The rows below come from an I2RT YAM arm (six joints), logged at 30 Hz.
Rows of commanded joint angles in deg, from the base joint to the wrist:
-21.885 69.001 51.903 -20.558 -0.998 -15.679
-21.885 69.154 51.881 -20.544 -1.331 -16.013
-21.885 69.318 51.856 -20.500 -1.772 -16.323
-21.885 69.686 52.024 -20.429 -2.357 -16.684
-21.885 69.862 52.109 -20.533 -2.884 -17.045
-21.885 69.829 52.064 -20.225 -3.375 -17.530
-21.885 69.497 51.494 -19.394 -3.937 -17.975
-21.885 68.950 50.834 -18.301 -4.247 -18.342
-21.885 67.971 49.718 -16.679 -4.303 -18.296
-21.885 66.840 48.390 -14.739 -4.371 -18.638
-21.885 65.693 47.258 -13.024 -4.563 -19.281
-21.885 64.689 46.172 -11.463 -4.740 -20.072
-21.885 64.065 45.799 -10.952 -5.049 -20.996
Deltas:
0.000 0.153 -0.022 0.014 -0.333 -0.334
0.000 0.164 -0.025 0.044 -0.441 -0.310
0.000 0.368 0.168 0.071 -0.585 -0.361
0.000 0.176 0.085 -0.104 -0.527 -0.361
0.000 -0.033 -0.045 0.308 -0.491 -0.485
0.000 -0.332 -0.570 0.831 -0.562 -0.445
0.000 -0.547 -0.660 1.093 -0.310 -0.367
0.000 -0.979 -1.116 1.622 -0.056 0.046
0.000 -1.131 -1.328 1.940 -0.068 -0.342
0.000 -1.147 -1.132 1.715 -0.192 -0.643
0.000 -1.004 -1.086 1.561 -0.177 -0.791
0.000 -0.624 -0.373 0.511 -0.309 -0.924

